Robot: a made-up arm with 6 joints.
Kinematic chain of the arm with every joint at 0, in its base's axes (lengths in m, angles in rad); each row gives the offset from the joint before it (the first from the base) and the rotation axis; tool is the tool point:
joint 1: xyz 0 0 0.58 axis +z
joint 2: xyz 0 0 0 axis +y
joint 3: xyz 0 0 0.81 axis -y
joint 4: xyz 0 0 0 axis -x
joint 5: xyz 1.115 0 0 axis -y
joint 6: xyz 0 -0.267 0 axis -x
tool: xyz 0 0 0
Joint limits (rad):
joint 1: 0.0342..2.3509
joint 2: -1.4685..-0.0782
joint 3: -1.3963..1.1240
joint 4: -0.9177..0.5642
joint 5: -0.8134..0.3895
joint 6: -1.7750..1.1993
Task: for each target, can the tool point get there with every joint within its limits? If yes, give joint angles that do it. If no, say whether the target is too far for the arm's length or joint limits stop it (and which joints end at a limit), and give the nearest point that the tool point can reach.
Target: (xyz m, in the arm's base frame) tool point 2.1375 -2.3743 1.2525
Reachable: no: too far | nearest point 1.2346 -1.3714 1.1229 | short by 1.356 m
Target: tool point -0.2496 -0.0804 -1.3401
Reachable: no: joint limits stop it (at a limit: joint 1, joint 2, joint 3, joint 4) | nearest point 0.0157 -0.1618 0.2549 | short by 1.619 m
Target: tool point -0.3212 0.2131 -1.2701
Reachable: no: joint limits stop it (at a limit: joint 1, joint 2, joint 4) | nearest point 0.0292 0.2011 0.2678 | short by 1.577 m
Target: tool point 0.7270 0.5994 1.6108
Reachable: yes | joints 0.9691 -0.2297 -0.0653 0.2281 -0.6675 -1.0473
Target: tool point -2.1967 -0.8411 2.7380
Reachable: no: too far | nearest point -1.3236 -0.5068 1.8803 | short by 1.269 m
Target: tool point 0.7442 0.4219 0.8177
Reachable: yes | joints 0.8215 -0.1890 -0.6488 -0.2667 -0.6145 -0.5054
